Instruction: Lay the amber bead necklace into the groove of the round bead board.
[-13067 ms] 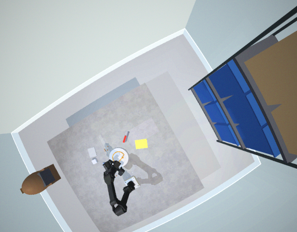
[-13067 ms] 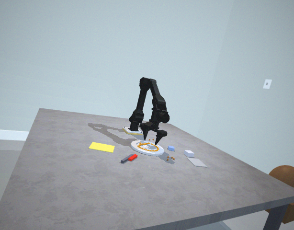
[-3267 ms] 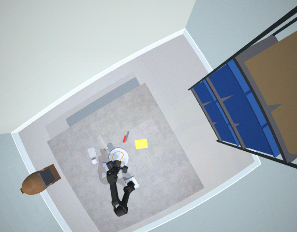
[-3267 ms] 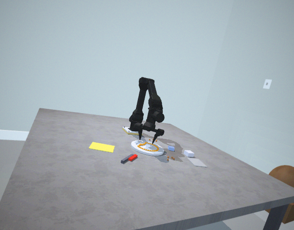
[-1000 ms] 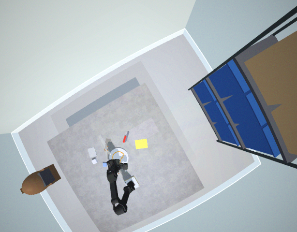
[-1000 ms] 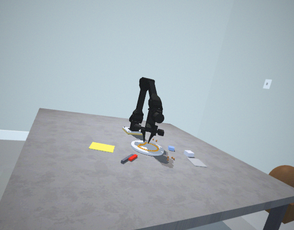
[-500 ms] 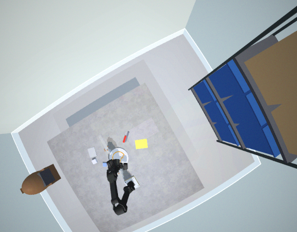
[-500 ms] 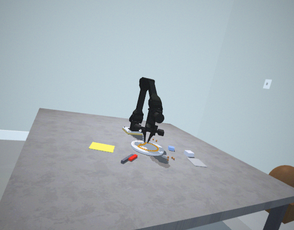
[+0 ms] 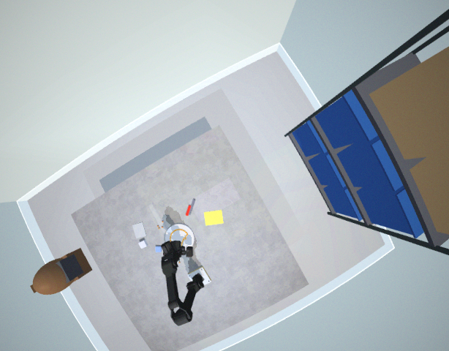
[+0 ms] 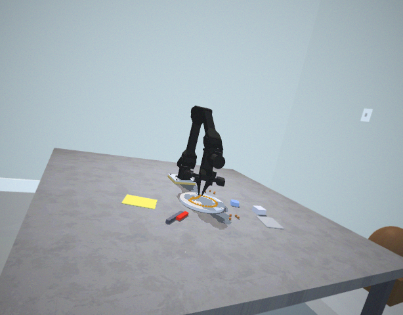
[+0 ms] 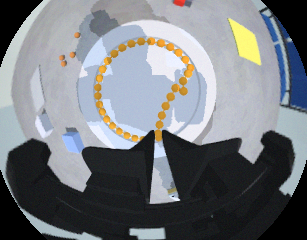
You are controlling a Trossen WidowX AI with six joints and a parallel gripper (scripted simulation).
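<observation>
The round white bead board is 5 cm ahead of my gripper tip, 2 cm to the right of it and 1 cm below it. Round my gripper tip: white block: 21 cm to the left, 18 cm ahead; then blue block: 14 cm to the left, 9 cm ahead, 1 cm below; then grey tool: 21 cm to the right, 16 cm ahead, 1 cm below.
</observation>
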